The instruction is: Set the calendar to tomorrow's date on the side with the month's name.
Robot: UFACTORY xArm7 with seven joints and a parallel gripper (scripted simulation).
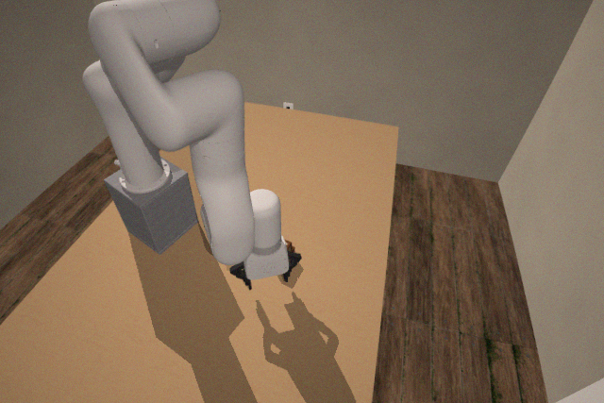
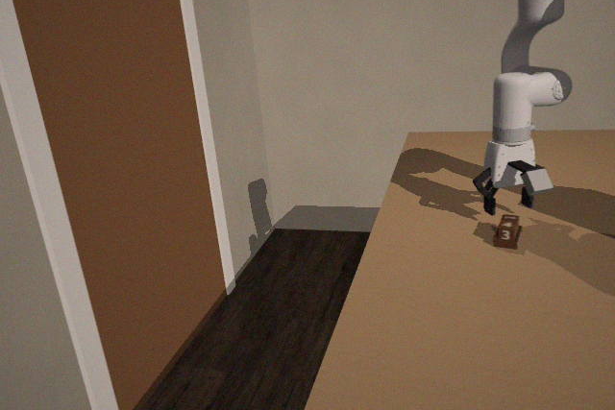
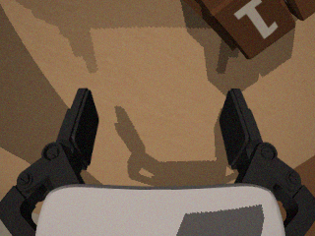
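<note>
The digit cube is 8 cm to the left of my hand, 1 cm below it and 1 cm behind it. The rest, counted from my hand: brown calendar tray (9 cm to the left, 3 cm below, 1 cm behind).
</note>
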